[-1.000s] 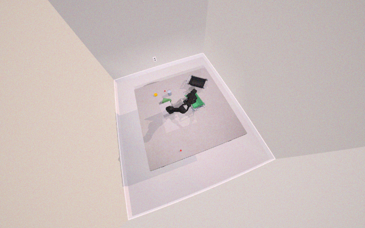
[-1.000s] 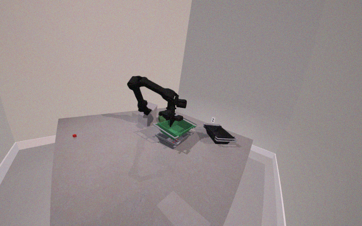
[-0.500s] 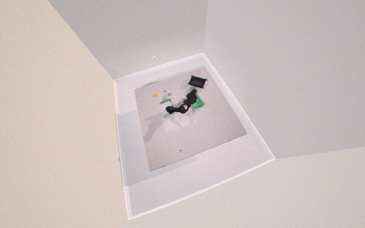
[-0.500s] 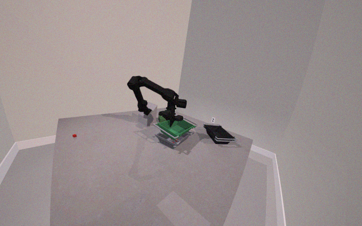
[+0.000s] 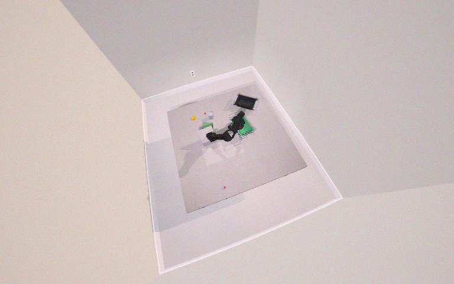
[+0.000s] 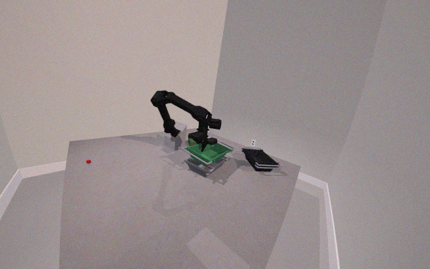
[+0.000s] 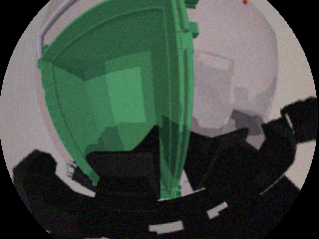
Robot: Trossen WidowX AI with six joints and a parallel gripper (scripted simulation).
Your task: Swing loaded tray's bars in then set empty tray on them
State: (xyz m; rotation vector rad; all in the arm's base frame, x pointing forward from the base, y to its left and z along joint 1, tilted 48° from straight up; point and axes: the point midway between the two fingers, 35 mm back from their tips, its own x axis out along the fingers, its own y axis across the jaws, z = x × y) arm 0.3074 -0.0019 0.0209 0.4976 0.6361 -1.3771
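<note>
Right now my gripper tip is 70 mm short of the green tray, 10 mm to the right of it and 30 mm below it. Round my gripper tip: green block (300 mm behind, 210 mm to the left, 70 mm below); yellow disc (420 mm behind, 410 mm to the left, 80 mm below); grey cylinder (210 mm behind, 330 mm to the left, 50 mm below).
</note>
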